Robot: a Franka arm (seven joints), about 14 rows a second.
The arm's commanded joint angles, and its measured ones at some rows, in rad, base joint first. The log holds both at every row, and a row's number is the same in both.
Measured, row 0:
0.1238 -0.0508 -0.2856 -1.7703 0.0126 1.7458 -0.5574
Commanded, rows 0 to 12:
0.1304 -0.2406 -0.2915 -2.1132 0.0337 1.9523 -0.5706
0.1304 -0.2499 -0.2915 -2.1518 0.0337 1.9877 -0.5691
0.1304 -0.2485 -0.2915 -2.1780 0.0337 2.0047 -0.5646
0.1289 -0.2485 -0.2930 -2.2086 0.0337 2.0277 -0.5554
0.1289 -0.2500 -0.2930 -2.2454 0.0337 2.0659 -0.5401
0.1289 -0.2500 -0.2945 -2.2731 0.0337 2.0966 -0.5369
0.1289 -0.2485 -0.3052 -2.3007 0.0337 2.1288 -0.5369
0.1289 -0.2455 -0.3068 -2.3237 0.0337 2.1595 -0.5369
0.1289 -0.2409 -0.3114 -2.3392 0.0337 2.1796 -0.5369
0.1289 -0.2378 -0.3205 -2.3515 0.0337 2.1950 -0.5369
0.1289 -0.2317 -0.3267 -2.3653 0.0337 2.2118 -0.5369
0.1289 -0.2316 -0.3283 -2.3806 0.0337 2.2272 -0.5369
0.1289 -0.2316 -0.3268 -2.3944 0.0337 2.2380 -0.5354
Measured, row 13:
0.1243 -0.2138 -0.3172 -2.3401 0.0131 2.1838 -0.5411
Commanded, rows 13 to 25:
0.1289 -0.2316 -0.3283 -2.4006 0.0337 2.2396 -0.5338
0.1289 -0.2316 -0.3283 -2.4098 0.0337 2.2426 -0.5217
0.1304 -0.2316 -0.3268 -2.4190 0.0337 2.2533 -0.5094
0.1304 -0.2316 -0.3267 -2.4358 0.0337 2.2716 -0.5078
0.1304 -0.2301 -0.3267 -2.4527 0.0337 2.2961 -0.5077
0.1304 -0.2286 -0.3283 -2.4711 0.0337 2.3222 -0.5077
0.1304 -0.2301 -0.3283 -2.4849 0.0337 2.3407 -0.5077
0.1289 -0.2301 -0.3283 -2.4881 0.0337 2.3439 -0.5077
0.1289 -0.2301 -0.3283 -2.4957 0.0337 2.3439 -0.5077
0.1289 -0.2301 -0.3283 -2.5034 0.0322 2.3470 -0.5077
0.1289 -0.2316 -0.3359 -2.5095 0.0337 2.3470 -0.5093
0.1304 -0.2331 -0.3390 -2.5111 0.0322 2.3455 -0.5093
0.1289 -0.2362 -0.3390 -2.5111 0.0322 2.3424 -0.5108
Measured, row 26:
0.1246 -0.2127 -0.3264 -2.4862 0.0132 2.3204 -0.5118
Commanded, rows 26 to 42:
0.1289 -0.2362 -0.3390 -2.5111 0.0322 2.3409 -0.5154
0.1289 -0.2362 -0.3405 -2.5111 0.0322 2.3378 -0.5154
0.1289 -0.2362 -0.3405 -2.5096 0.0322 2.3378 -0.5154
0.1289 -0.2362 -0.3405 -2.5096 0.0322 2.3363 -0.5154
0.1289 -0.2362 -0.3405 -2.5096 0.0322 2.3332 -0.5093
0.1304 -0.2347 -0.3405 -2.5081 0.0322 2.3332 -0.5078
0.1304 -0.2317 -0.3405 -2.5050 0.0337 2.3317 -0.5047
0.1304 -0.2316 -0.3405 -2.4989 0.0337 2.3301 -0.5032
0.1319 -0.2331 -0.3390 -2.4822 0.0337 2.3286 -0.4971
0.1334 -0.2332 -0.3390 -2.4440 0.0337 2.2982 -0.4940
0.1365 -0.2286 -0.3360 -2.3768 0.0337 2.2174 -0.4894
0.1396 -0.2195 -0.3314 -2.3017 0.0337 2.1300 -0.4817
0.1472 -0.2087 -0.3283 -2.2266 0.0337 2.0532 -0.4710
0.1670 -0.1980 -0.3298 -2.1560 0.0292 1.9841 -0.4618
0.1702 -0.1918 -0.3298 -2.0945 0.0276 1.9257 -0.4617
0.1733 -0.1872 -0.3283 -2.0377 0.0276 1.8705 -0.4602
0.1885 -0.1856 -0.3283 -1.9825 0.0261 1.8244 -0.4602
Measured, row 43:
0.1608 -0.2207 -0.3269 -2.1580 0.0135 1.9732 -0.4734
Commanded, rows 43 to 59:
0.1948 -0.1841 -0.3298 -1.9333 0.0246 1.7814 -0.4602
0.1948 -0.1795 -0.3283 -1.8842 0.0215 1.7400 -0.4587
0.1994 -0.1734 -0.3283 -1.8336 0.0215 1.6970 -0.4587
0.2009 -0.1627 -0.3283 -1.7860 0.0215 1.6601 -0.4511
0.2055 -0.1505 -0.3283 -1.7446 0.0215 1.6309 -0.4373
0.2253 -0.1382 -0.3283 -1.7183 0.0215 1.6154 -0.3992
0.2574 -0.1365 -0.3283 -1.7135 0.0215 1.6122 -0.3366
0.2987 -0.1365 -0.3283 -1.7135 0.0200 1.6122 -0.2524
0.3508 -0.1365 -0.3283 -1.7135 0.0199 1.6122 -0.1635
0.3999 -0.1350 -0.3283 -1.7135 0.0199 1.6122 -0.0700
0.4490 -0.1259 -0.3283 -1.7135 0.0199 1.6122 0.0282
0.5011 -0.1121 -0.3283 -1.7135 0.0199 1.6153 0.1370
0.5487 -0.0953 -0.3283 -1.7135 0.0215 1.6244 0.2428
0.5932 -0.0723 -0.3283 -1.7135 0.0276 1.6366 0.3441
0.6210 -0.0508 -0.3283 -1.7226 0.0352 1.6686 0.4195
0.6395 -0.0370 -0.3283 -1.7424 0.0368 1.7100 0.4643
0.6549 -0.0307 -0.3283 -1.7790 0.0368 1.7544 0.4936
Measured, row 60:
0.6173 -0.0812 -0.3131 -1.7548 0.0137 1.6743 0.3821
